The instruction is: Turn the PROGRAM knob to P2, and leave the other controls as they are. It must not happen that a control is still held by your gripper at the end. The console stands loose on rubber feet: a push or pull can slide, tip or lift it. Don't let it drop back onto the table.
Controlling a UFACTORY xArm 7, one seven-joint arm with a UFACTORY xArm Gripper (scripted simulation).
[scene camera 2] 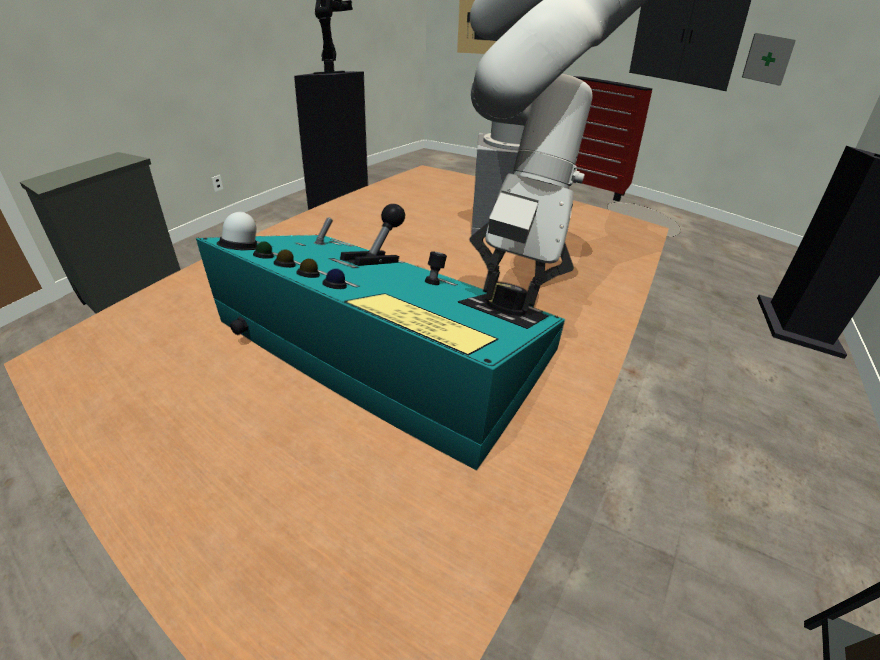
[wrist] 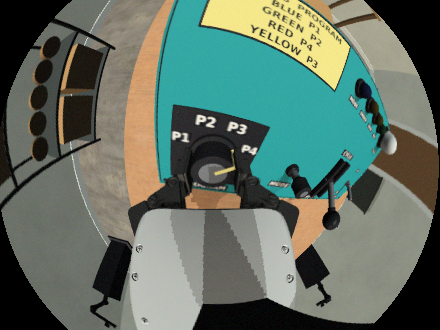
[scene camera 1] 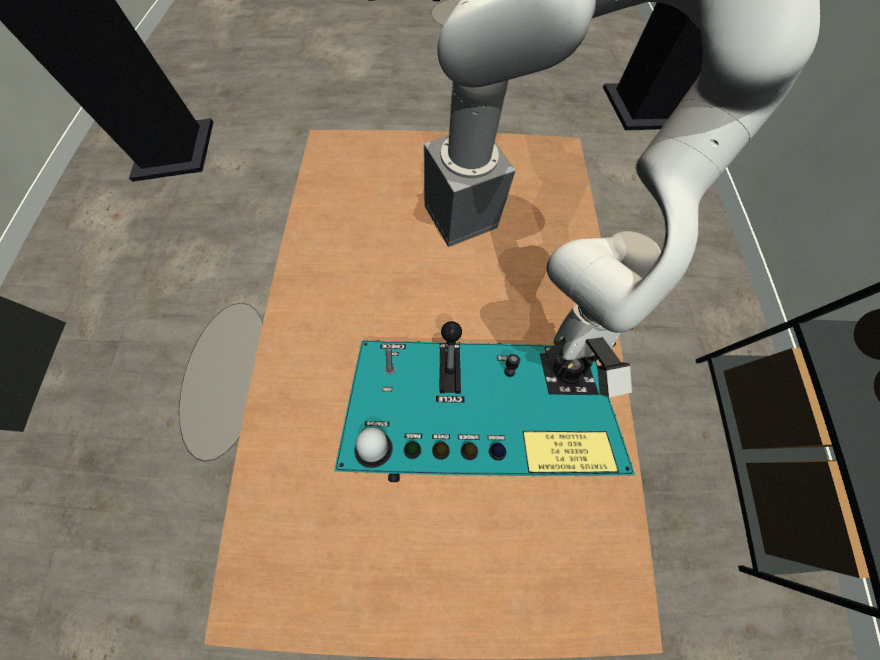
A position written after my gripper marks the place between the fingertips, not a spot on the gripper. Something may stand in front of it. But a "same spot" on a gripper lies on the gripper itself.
my gripper: scene camera 2 506,304; wrist; scene camera 1
same spot on my gripper: (scene camera 1: pixel 553 353) = (wrist: pixel 295 222)
